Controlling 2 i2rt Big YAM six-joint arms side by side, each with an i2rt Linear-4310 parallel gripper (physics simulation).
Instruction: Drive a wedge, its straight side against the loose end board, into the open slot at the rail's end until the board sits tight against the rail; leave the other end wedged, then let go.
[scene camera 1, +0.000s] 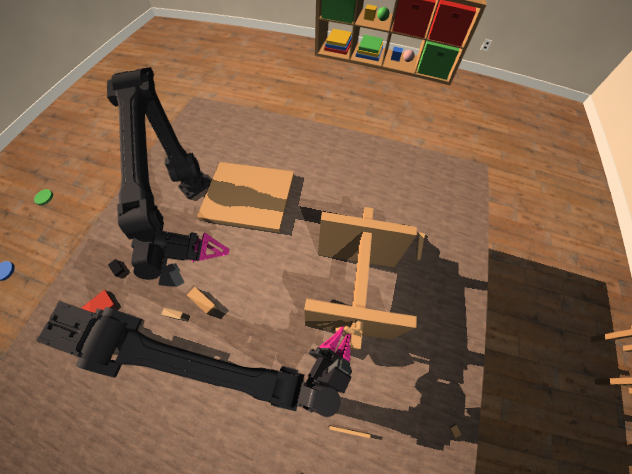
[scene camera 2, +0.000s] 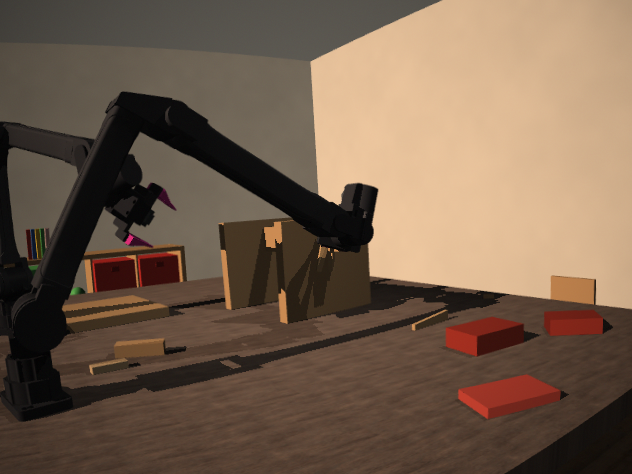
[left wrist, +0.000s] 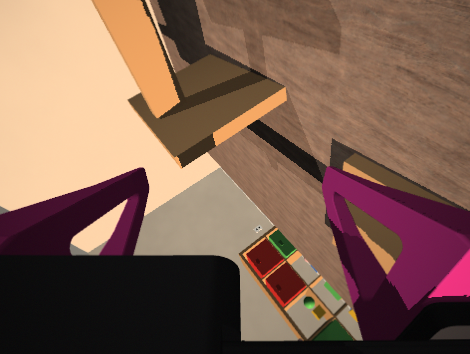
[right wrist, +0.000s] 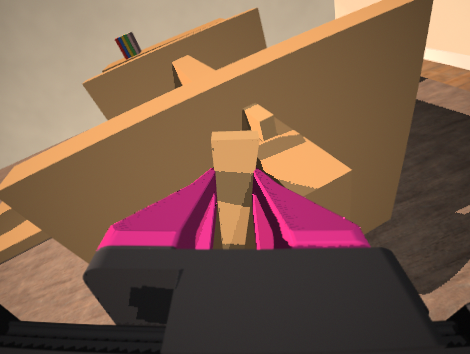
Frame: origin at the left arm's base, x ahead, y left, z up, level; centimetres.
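Where they show: left gripper, fingertip midpoint: (scene camera 1: 224, 252) (scene camera 2: 163, 228) (left wrist: 235, 177); right gripper, fingertip midpoint: (scene camera 1: 346, 329) (right wrist: 234, 177); left arm's base, link origin: (scene camera 1: 195, 186) (scene camera 2: 12, 330); right arm's base, link origin: (scene camera 2: 36, 404).
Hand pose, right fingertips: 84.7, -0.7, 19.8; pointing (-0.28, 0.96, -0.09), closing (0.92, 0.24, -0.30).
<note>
Things, the pixels of their top centre, and the offset from my right fingertips, as dx, dy, dz. "spot": a spot on its surface instead.
- rail, top centre: (right wrist: 196, 70) (left wrist: 123, 57) (scene camera 1: 364, 268) -7.7, +15.1, +2.2
- rail's slotted end, surface spot: (right wrist: 320, 162) spot: +4.7, -0.6, +1.2
- far board, top centre: (right wrist: 171, 42) (left wrist: 148, 127) (scene camera 2: 264, 219) (scene camera 1: 369, 224) -15.6, +25.7, +4.4
- tapered wooden wedge, top centre: (right wrist: 201, 141) (scene camera 1: 344, 327) -0.5, -0.6, +3.0
- flat wooden panel, top centre: (scene camera 2: 96, 308) (right wrist: 38, 201) (scene camera 1: 247, 193) -64.5, +13.5, -17.2
- wooden block, top centre: (scene camera 2: 139, 342) (scene camera 1: 200, 299) -40.8, -25.1, -17.3
- smaller piece, top centre: (scene camera 2: 108, 362) (scene camera 1: 171, 313) -44.2, -35.1, -18.4
- thin stick, top centre: (scene camera 2: 430, 314) (scene camera 1: 350, 432) +20.6, -17.0, -17.5
Two wooden end boards stand upright, joined by the rail (scene camera 1: 361, 270) (right wrist: 192, 70). The near board (scene camera 1: 398, 320) (scene camera 2: 352, 288) (right wrist: 125, 175) has the rail's slotted end (right wrist: 320, 162) sticking out through it; the far board (scene camera 1: 393, 247) (scene camera 2: 245, 278) (left wrist: 240, 107) stands behind. My right gripper (scene camera 1: 344, 332) (right wrist: 234, 177) is shut on a tapered wooden wedge (right wrist: 235, 150), close to the rail's end on the near board's outer side. Whether the wedge touches the slot is unclear; the fingers are hidden in scene camera 2. My left gripper (scene camera 1: 228, 251) (scene camera 2: 163, 227) (left wrist: 235, 177) is open and empty, away from the boards.
A flat wooden panel (scene camera 1: 250, 178) lies left of the far board. A wooden block (scene camera 1: 201, 301) (scene camera 2: 140, 347) and a smaller piece (scene camera 1: 172, 313) (scene camera 2: 108, 366) lie between the arms. A thin stick (scene camera 1: 349, 432) (scene camera 2: 429, 320) lies beyond the right wrist. Red blocks (scene camera 2: 484, 335) (scene camera 2: 509, 395) lie near the table's edge.
</note>
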